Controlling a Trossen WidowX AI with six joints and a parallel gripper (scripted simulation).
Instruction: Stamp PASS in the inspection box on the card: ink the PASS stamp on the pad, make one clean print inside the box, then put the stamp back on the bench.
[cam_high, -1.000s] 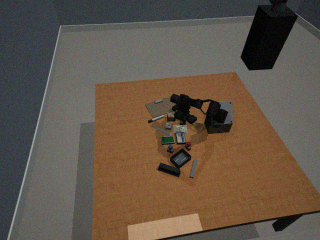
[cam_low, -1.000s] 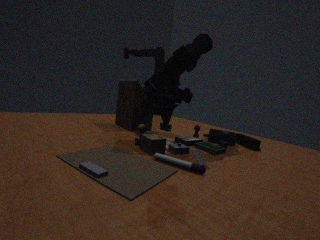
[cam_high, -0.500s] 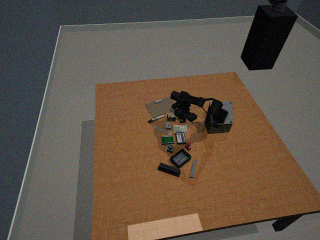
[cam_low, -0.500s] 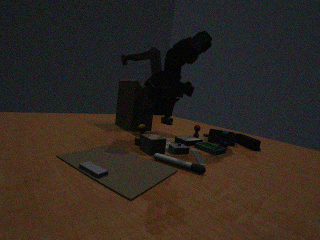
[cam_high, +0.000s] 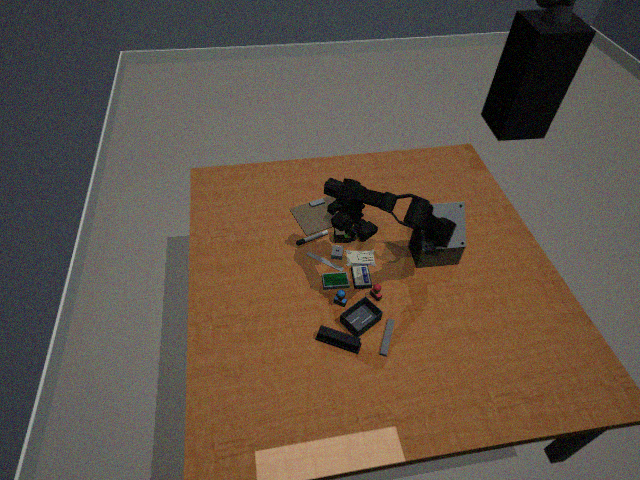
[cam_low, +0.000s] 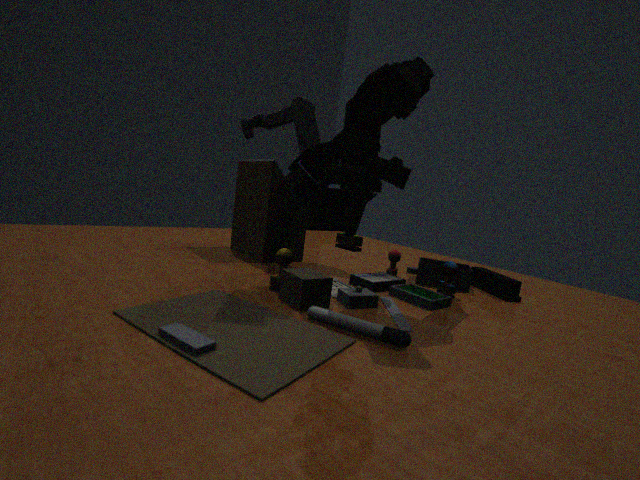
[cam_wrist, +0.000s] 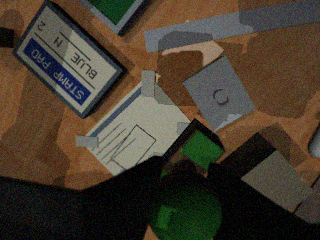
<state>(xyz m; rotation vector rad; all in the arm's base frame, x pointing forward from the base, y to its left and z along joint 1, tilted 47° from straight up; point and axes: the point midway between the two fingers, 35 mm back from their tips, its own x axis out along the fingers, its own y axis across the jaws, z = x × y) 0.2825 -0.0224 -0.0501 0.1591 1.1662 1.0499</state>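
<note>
My gripper tip is now 140 mm short of the marker, 90 mm above it and 80 mm to the left of it. Round my gripper tip: card (100 mm below, 40 mm behind, 20 mm to the left); yellow stamp (80 mm below, 70 mm to the right, 70 mm behind); green stamp (right at my gripper tip).
</note>
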